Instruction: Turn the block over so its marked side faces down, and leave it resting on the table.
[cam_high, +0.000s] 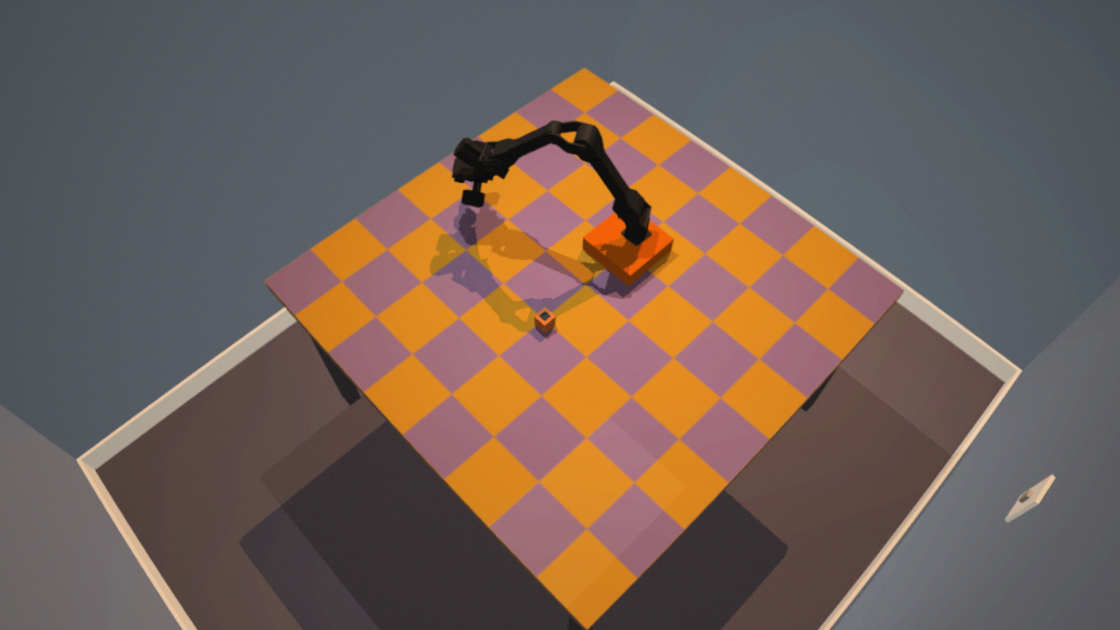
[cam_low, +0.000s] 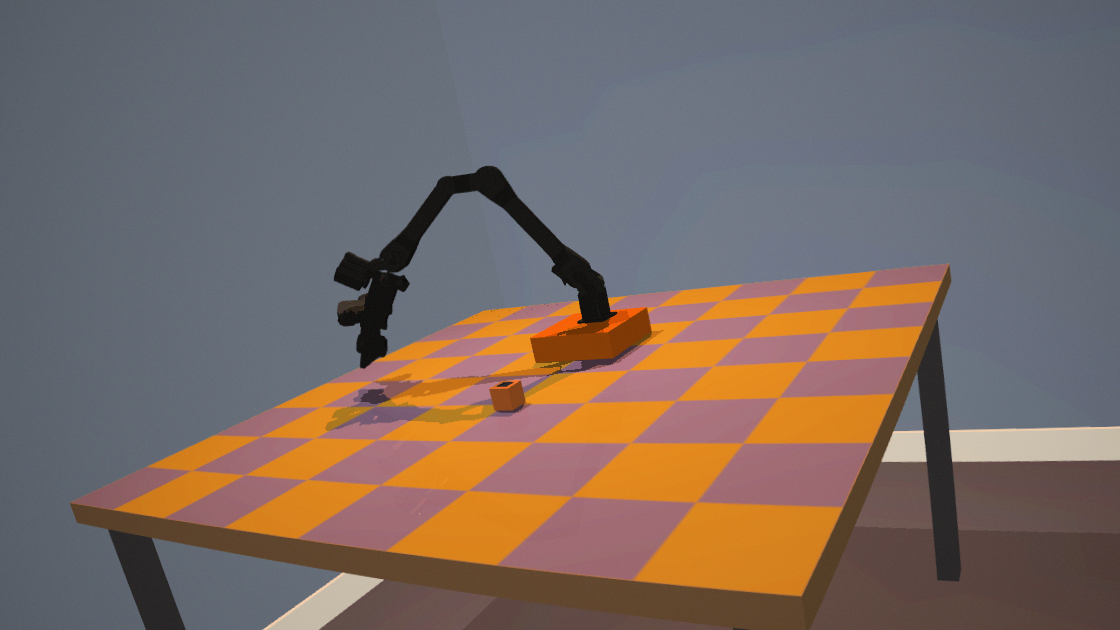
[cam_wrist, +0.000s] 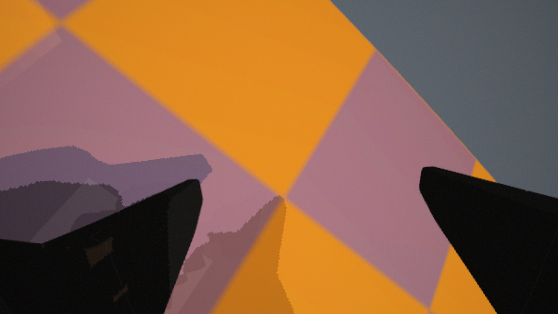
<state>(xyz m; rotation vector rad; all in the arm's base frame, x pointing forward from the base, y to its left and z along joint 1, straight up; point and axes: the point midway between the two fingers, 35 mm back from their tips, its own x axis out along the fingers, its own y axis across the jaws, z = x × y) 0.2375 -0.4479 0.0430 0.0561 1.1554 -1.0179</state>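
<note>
The small orange block is 500 mm to the left of my gripper tip, 130 mm ahead of it and 40 mm below it.
</note>
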